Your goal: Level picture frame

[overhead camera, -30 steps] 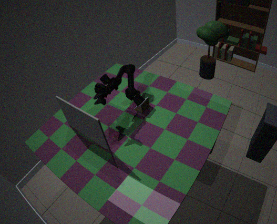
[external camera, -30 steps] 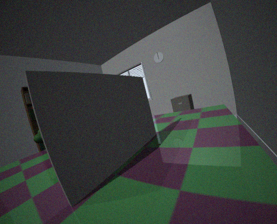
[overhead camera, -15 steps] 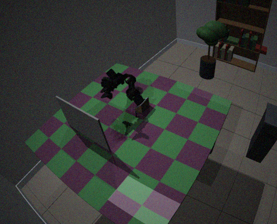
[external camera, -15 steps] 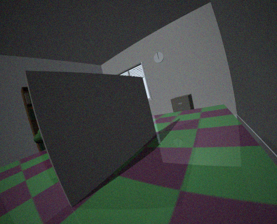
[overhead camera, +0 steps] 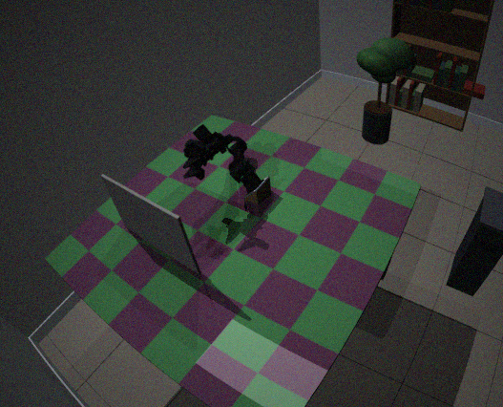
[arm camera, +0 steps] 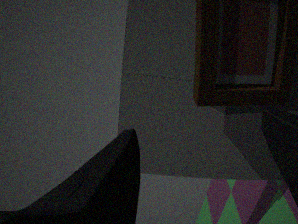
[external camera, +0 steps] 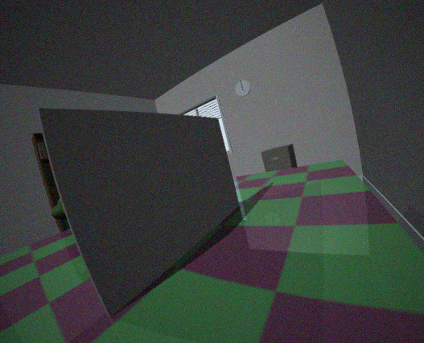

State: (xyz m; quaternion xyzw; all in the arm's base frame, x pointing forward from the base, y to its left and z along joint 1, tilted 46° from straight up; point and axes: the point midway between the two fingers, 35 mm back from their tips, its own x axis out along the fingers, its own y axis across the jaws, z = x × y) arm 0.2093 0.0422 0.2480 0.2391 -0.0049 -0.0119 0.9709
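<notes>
Now: the picture frame 20 cm ahead of my gripper tip, 3 cm to the right of it and 9 cm below it. The rest, counted from my gripper tip: grey wall panel: 21 cm ahead, 4 cm to the right, 10 cm below.
</notes>
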